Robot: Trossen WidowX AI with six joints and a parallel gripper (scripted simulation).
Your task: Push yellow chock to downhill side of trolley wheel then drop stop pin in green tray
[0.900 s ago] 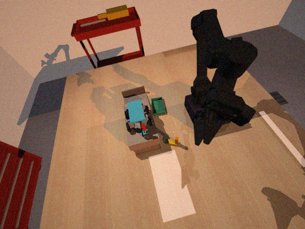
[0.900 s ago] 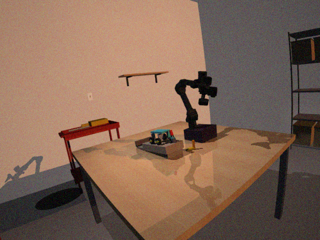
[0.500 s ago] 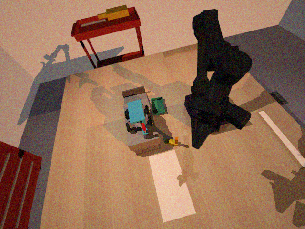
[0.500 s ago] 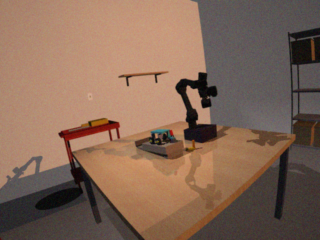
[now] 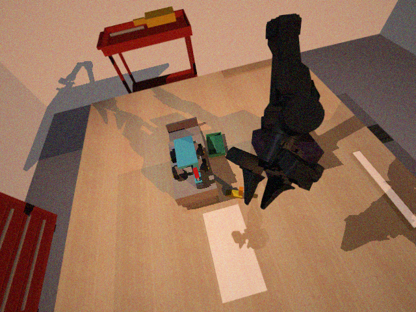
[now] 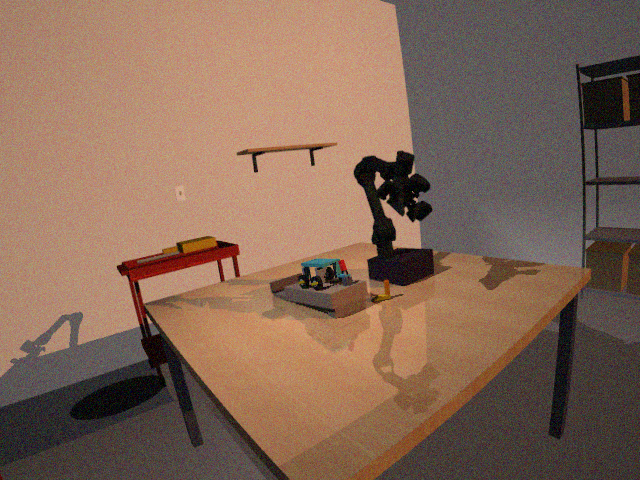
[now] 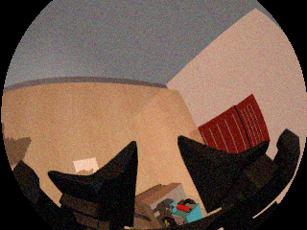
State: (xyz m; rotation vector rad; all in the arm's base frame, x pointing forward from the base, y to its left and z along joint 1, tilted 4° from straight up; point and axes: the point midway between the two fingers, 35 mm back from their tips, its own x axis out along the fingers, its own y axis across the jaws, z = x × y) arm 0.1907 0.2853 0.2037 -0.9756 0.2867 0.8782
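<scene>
Now: the yellow chock 27 cm below my gripper tip, 15 cm to the right of it and 1 cm behind it. From my gripper tip the other things lie so: trolley: 30 cm to the right, 18 cm below, 11 cm ahead; red-headed stop pin: 20 cm to the right, 16 cm below, 10 cm ahead; grey ramp: 30 cm to the right, 24 cm below, 11 cm ahead.
</scene>
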